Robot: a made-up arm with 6 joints.
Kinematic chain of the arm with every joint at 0, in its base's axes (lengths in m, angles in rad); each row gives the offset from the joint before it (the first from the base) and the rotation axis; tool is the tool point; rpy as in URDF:
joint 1: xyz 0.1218 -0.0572 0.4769 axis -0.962 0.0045 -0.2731
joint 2: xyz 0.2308 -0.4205 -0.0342 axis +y
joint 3: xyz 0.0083 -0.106 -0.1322 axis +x
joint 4: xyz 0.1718 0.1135 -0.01 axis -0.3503 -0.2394 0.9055
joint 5: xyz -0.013 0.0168 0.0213 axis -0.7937 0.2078 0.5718
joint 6: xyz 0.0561 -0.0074 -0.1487 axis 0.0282 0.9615 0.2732
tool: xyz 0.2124 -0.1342 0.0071 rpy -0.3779 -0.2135 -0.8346
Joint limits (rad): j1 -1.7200..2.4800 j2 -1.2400..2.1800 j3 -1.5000..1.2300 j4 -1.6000..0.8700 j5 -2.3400..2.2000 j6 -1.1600..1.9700
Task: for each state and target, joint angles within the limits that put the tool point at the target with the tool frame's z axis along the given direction. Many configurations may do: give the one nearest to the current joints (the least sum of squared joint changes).
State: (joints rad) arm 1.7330 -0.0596 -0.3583 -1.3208 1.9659 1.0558
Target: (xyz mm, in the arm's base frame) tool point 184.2 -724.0 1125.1 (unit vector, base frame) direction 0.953 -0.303 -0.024
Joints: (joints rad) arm 1.3078 0.0545 -0.6456 -1.3532 1.0931 0.5588
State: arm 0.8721 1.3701 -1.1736 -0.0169 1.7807 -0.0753
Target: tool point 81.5 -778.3 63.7 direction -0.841 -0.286 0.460
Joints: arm 0.2189 1.5611 -1.1710 0.3401 1.7709 0.6804
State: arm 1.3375 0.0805 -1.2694 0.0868 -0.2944 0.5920
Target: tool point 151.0 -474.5 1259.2 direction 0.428 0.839 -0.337
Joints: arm 1.5650 0.3856 -0.9066 -0.7142 -0.9636 -0.1919
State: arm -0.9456 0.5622 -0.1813 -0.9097 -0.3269 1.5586
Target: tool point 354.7 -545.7 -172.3 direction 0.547 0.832 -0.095
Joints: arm -0.0564 0.8060 -0.1082 0.1805 0.2425 0.8600
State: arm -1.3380 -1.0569 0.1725 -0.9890 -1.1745 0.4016
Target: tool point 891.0 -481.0 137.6 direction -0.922 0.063 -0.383
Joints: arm -0.6769 -1.1418 -0.5826 -0.6564 -1.7192 -0.1700
